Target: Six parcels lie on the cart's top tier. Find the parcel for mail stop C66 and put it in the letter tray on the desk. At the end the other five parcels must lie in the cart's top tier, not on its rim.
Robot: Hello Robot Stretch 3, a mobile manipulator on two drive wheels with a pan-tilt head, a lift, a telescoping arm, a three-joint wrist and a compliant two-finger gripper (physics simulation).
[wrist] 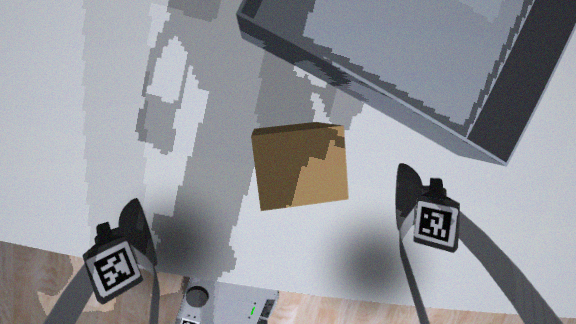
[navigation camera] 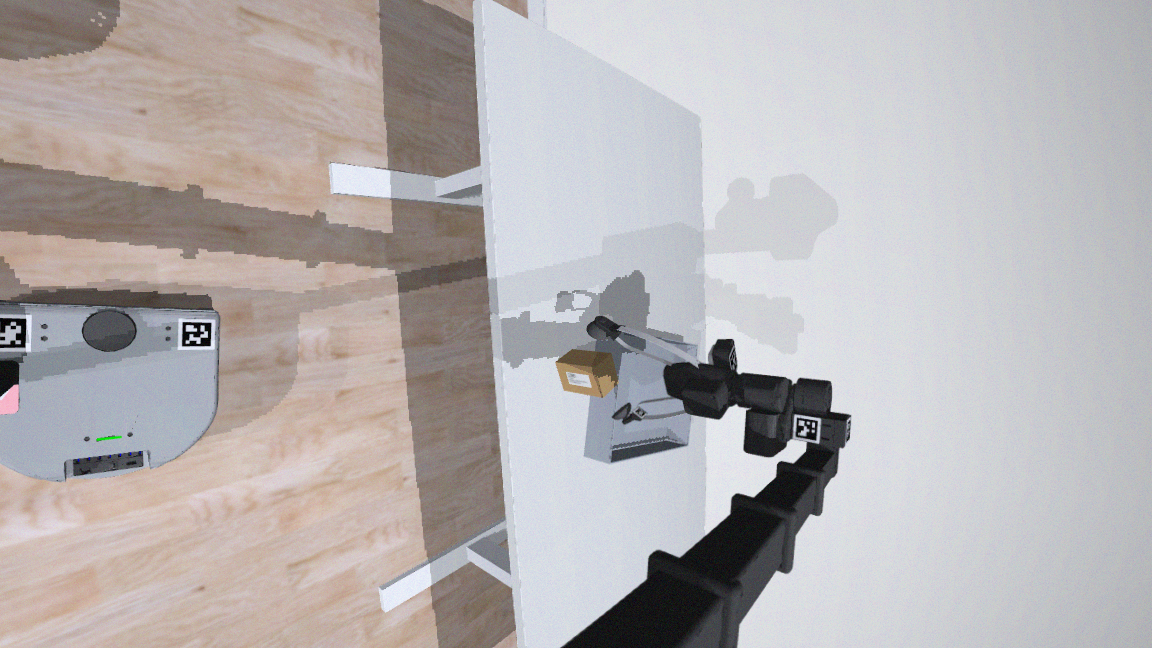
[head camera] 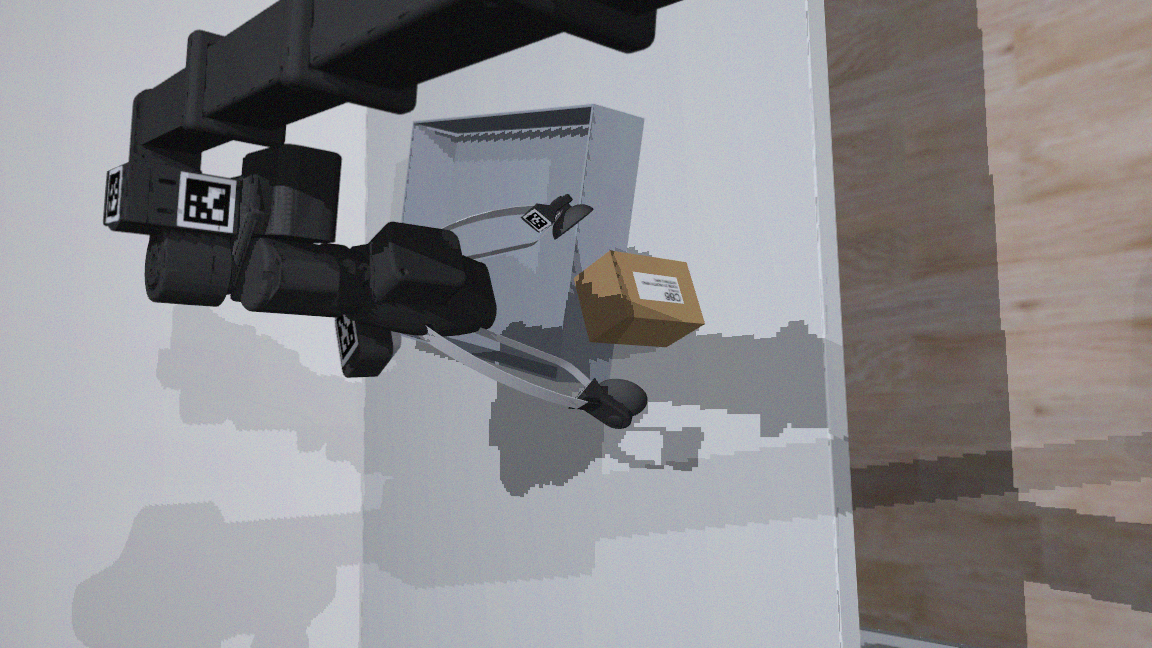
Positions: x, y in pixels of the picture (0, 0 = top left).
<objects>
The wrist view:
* gripper: 274, 204
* grey letter tray: 471, 83
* white desk: 108, 108
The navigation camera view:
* gripper: 602, 371
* grey letter tray: 640, 378
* white desk: 590, 181
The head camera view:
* gripper: 612, 308
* grey letter tray: 458, 167
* white desk: 725, 506
</objects>
